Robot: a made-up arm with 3 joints. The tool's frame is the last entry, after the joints.
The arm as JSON. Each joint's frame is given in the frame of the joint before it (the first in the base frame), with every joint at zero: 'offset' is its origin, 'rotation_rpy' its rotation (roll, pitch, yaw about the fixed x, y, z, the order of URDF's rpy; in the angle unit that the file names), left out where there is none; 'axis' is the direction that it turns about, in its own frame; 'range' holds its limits. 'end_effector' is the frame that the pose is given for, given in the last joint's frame.
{
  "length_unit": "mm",
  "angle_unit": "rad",
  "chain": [
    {
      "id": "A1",
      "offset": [
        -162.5,
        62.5,
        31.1
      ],
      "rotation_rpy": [
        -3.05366,
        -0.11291,
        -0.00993
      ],
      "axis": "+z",
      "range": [
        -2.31,
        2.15
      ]
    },
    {
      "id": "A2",
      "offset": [
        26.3,
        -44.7,
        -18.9
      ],
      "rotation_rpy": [
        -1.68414,
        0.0,
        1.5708
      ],
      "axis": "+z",
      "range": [
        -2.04,
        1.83
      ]
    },
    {
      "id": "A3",
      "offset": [
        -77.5,
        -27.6,
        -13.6
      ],
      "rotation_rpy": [
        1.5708,
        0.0,
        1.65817
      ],
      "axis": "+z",
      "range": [
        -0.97,
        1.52
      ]
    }
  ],
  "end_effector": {
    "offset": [
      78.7,
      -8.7,
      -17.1
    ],
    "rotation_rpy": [
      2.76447,
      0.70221,
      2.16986
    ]
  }
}
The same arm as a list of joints. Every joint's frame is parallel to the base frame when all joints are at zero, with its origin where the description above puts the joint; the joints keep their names.
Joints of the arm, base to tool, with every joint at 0 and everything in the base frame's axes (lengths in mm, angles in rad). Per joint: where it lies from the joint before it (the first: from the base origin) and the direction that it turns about. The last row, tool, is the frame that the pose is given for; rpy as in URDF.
A1: origin -162.5 62.5 31.1 axis 0.113099 0.086699 -0.989794
A2: origin 24.0 42.6 25.6 axis -1 0 0
A3: origin 13.6 79.6 -20.7 axis 0 -1 0
tool: origin 8.7 17.1 78.7 rpy 0.7783 0.4450 2.3441
Joint limits (rad, base to tool): -2.3100..2.1500 -2.0400..1.8300 -0.9700..1.5200

